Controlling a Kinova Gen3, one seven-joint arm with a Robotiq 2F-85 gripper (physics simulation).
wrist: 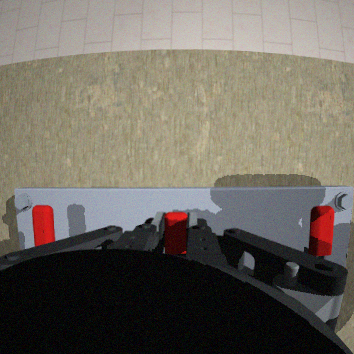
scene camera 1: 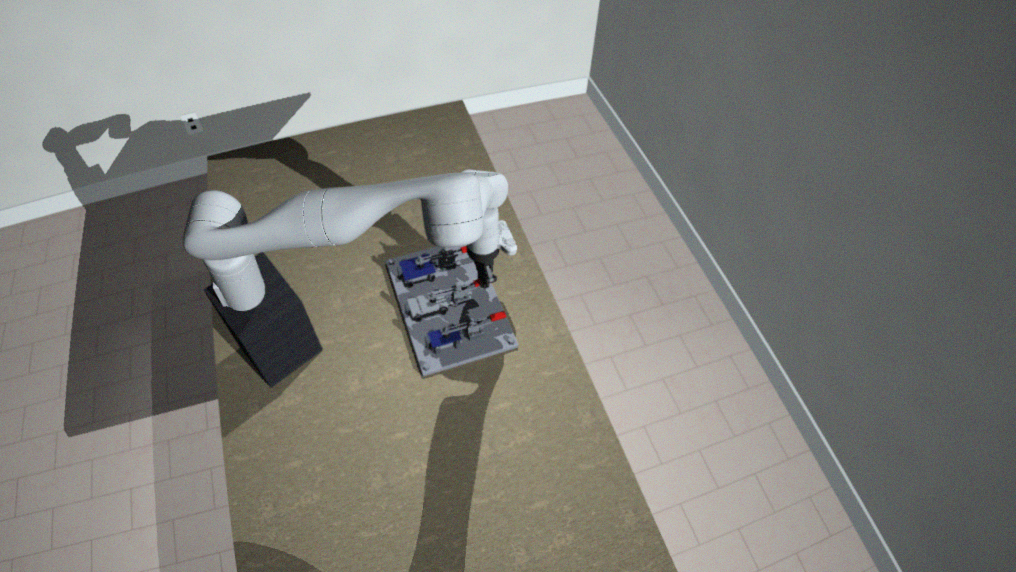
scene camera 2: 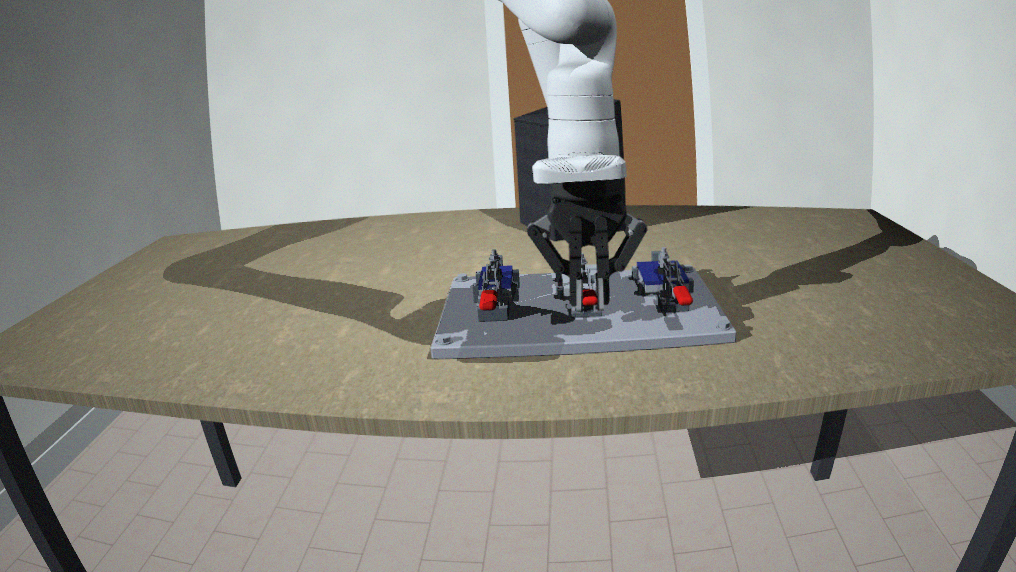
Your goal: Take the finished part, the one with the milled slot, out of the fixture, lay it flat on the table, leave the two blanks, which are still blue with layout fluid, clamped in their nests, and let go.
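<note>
The fixture plate lies on the table with three clamped nests. The finished part, bare grey, sits in the middle nest; my gripper largely hides it in the second scene view, and its slot is too small to make out. One blue blank and another blue blank sit in the outer nests. My gripper points down and is shut on the middle clamp's red handle, with a finger on each side.
An outer clamp's red handle and the other outer clamp's red handle stand on either side of my gripper. The table extends around the plate. Bolt heads stand at the plate's corners.
</note>
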